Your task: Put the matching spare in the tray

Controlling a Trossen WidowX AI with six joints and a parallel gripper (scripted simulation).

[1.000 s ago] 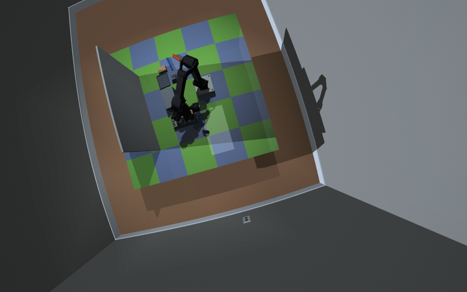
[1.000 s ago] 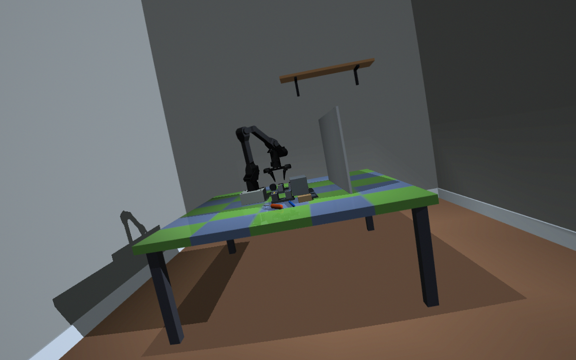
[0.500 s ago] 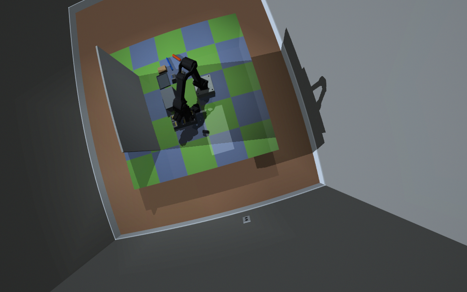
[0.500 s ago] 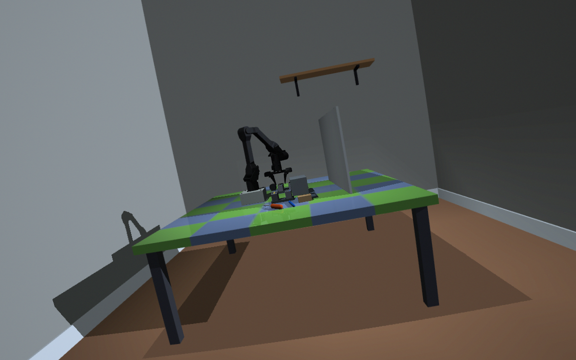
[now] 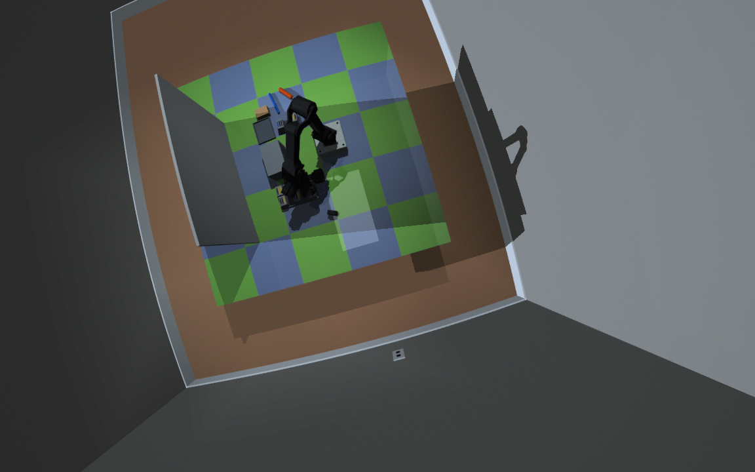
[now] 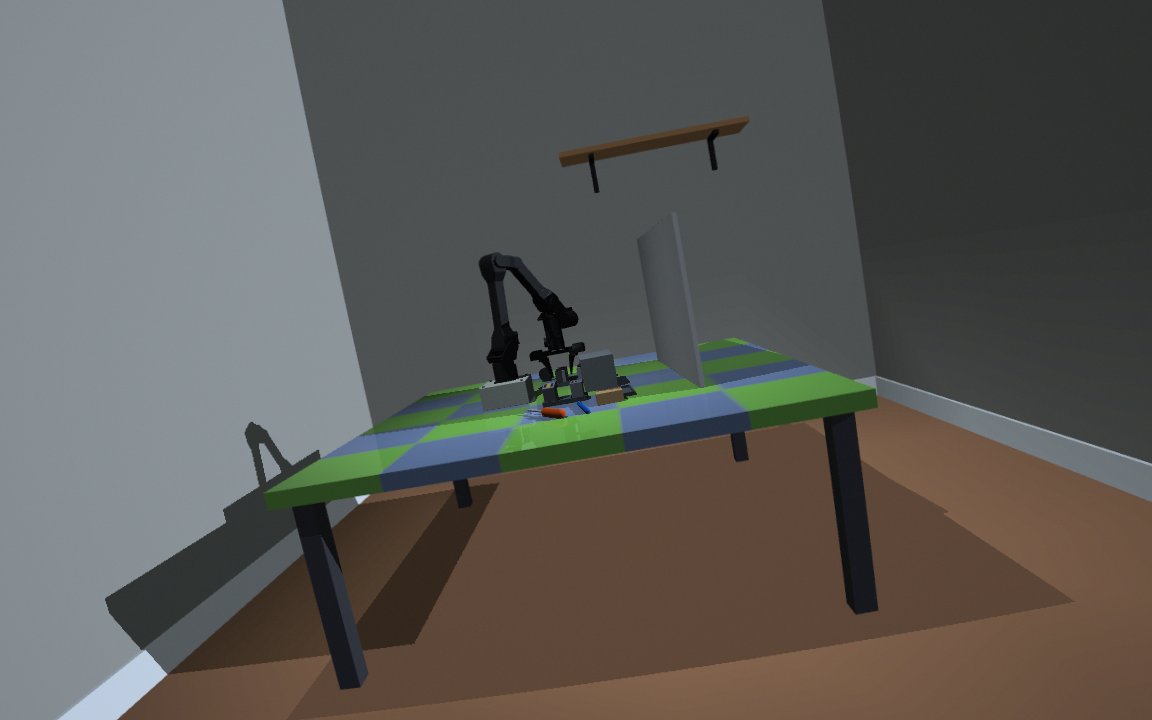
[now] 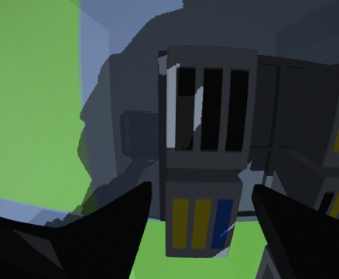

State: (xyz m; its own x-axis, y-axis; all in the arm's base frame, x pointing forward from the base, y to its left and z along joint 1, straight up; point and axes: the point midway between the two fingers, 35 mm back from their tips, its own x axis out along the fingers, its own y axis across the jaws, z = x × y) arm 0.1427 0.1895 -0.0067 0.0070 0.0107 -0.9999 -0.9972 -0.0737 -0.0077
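Now: gripper tip 1 cm to the left of the dark spare module and 1 cm below it. Round my gripper tip: black cylinder 9 cm behind, 16 cm to the left; grey mounted unit 14 cm ahead, 14 cm to the right, 2 cm above; flat grey tray 20 cm ahead, 35 cm to the right, 3 cm below.
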